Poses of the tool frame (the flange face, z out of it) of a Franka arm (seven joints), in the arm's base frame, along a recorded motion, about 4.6 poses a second.
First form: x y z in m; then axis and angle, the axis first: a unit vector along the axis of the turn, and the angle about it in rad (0 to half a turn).
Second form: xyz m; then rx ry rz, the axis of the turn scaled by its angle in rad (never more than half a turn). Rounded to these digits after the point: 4 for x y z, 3 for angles.
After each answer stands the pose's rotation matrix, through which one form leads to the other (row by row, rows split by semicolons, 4 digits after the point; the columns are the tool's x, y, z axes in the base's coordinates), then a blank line. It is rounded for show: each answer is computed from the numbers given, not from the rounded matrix.
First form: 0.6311, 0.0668, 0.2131, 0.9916, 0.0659, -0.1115, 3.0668
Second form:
0.6311, 0.0668, 0.2131, 3.041, 0.202, -0.342
0.9665 0.1388 -0.2159; 0.1222 -0.9885 -0.0888; -0.2257 0.0594 -0.9724

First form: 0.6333, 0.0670, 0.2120, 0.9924, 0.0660, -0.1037, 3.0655
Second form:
0.6333, 0.0670, 0.2120, 3.042, 0.202, -0.318
0.9698 0.1387 -0.2005; 0.1229 -0.9884 -0.0891; -0.2106 0.0618 -0.9756

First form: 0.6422, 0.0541, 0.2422, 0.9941, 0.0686, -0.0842, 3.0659
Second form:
0.6422, 0.0541, 0.2422, 3.048, 0.210, -0.258
0.9764 0.1426 -0.1620; 0.1298 -0.9877 -0.0867; -0.1723 0.0636 -0.9830

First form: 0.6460, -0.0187, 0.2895, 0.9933, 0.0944, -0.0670, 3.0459
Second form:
0.6460, -0.0187, 0.2895, 3.025, 0.288, -0.204
0.9733 0.1935 -0.1238; 0.1807 -0.9776 -0.1075; -0.1418 0.0823 -0.9865

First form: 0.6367, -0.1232, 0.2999, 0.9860, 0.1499, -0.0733, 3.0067
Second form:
0.6367, -0.1232, 0.2999, 2.965, 0.451, -0.220
0.9446 0.3041 -0.1237; 0.2844 -0.9462 -0.1545; -0.1640 0.1107 -0.9802

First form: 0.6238, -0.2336, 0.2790, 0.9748, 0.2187, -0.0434, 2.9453
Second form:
0.6238, -0.2336, 0.2790, 2.871, 0.644, -0.128
0.9015 0.4308 -0.0411; 0.4138 -0.8861 -0.2089; -0.1265 0.1713 -0.9771

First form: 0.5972, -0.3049, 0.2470, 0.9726, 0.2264, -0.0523, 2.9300
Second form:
0.5972, -0.3049, 0.2470, 2.850, 0.663, -0.153
0.8932 0.4465 -0.0531; 0.4245 -0.8763 -0.2277; -0.1482 0.1808 -0.9723

